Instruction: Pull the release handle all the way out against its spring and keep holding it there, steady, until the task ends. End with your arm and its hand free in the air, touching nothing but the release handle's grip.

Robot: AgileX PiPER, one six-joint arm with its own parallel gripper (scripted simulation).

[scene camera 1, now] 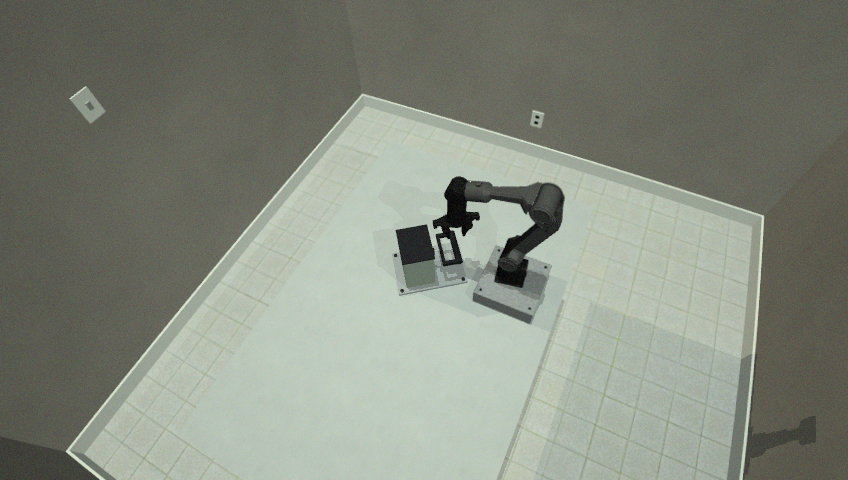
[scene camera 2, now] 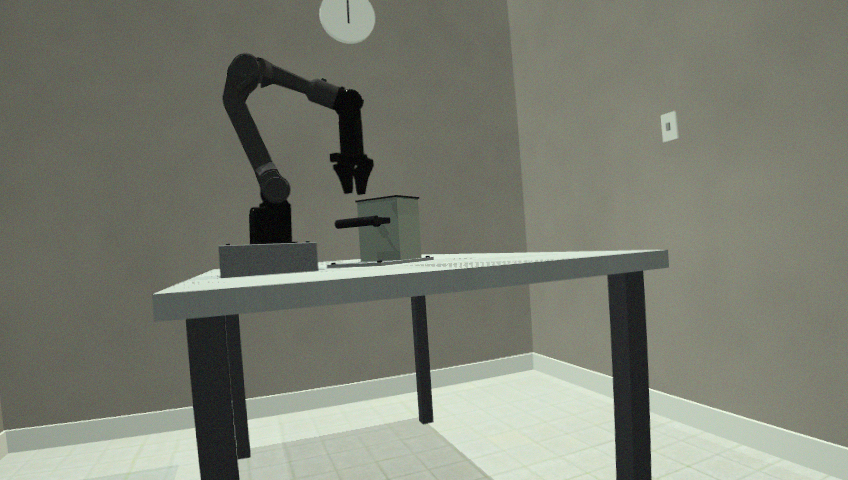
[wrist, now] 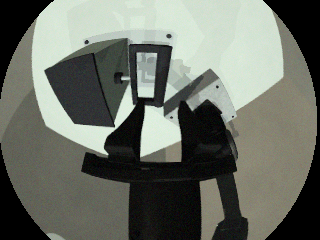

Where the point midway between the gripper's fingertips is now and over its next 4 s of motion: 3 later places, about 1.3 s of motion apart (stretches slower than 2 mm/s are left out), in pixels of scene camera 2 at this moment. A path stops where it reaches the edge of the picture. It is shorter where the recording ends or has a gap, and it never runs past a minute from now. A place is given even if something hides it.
The gripper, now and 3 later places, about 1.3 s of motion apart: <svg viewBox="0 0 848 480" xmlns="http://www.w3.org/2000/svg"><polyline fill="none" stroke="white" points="355,193 355,208 356,216 356,224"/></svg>
